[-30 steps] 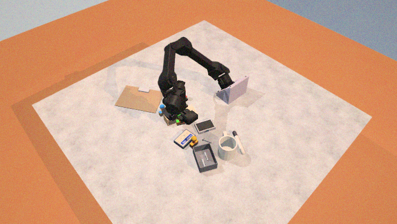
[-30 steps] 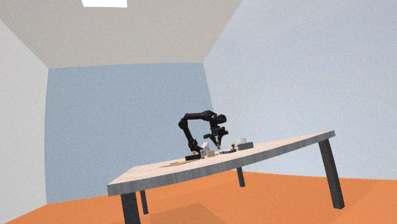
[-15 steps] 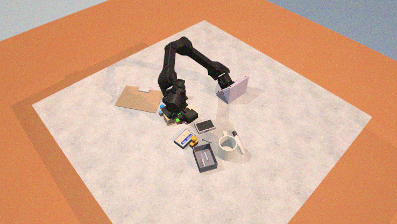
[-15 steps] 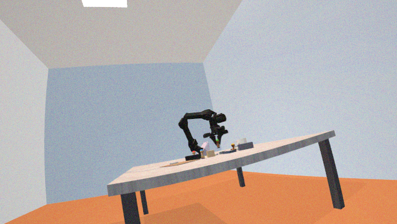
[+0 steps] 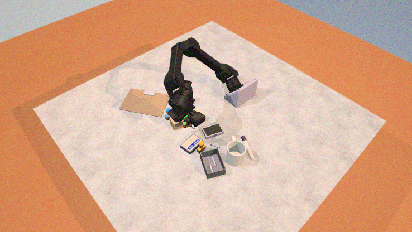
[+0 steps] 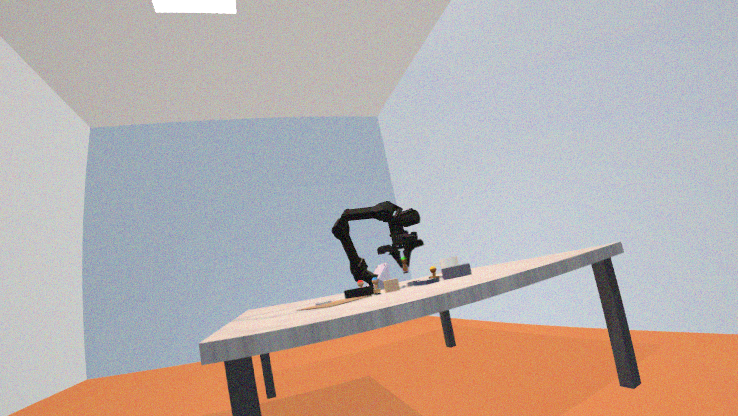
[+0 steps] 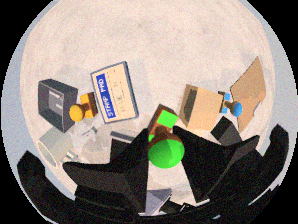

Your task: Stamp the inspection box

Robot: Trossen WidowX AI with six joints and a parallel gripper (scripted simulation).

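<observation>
Now: the ink pad 100 mm behind my gripper tip, 60 mm to the left of it and 80 mm below it. The rest, counted from my gripper tip: green-knobbed stamp: right at my gripper tip; then cardboard box: 10 mm ahead, 70 mm to the right, 60 mm below; then yellow-knobbed stamp: 10 mm ahead, 110 mm to the left, 60 mm below.
</observation>
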